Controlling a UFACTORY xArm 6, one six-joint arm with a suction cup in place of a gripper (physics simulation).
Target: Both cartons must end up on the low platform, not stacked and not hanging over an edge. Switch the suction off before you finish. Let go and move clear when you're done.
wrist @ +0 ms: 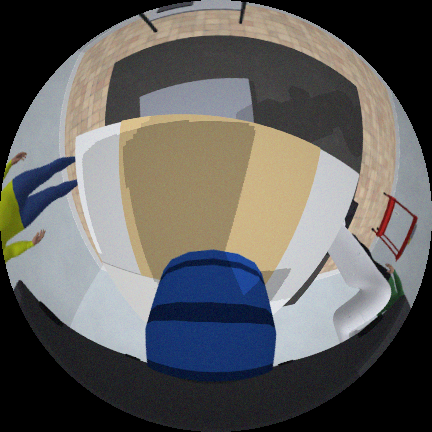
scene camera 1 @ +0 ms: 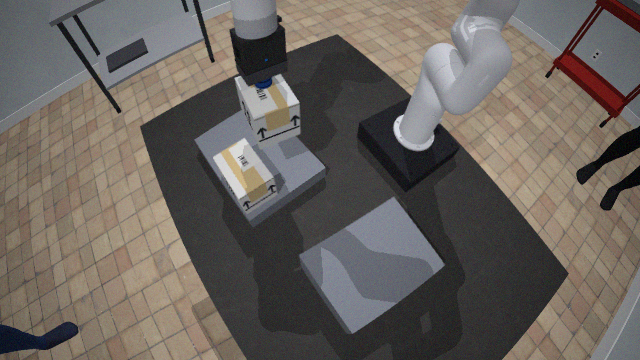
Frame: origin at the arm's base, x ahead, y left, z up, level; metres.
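Where they show: hand, tool point: (wrist: 212, 261) (scene camera 1: 264, 87); arm's base, link origin: (scene camera 1: 413, 132).
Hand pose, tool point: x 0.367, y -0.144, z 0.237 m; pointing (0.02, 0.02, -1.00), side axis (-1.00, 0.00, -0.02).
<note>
Each offset is from my tool point to the top centre of the thing. Level surfaces: height alone.
My suction cup (scene camera 1: 263, 84) (wrist: 212, 290) is on the top of a white carton with tan tape {dx +0.006, dy +0.017, dz +0.014 m} (scene camera 1: 278, 114) (wrist: 190, 190) and holds it upright. This carton hangs over the back part of the left grey platform {dx +0.048, dy -0.038, dz -0.250 m} (scene camera 1: 306, 167) (wrist: 200, 97), which looks like the lower one; a shadow falls on the platform beside it. The other white carton with tan tape {dx +0.104, dy +0.045, dz -0.161 m} (scene camera 1: 243, 172) stands upright on the same platform, along its left edge toward the front corner. The two cartons look apart. The held carton hides much of the platform in the wrist view, and the other carton does not show there.
A second grey platform {dx -0.034, dy +0.387, dz -0.178 m} (scene camera 1: 372, 255) stands at the front right with no carton on it. The arm's black base (scene camera 1: 400, 167) stands right of the left platform. Both platforms are on a dark mat {dz -0.298 m} (scene camera 1: 200, 215). A table frame is at the back left, a red cart (scene camera 1: 590, 82) at the right.
</note>
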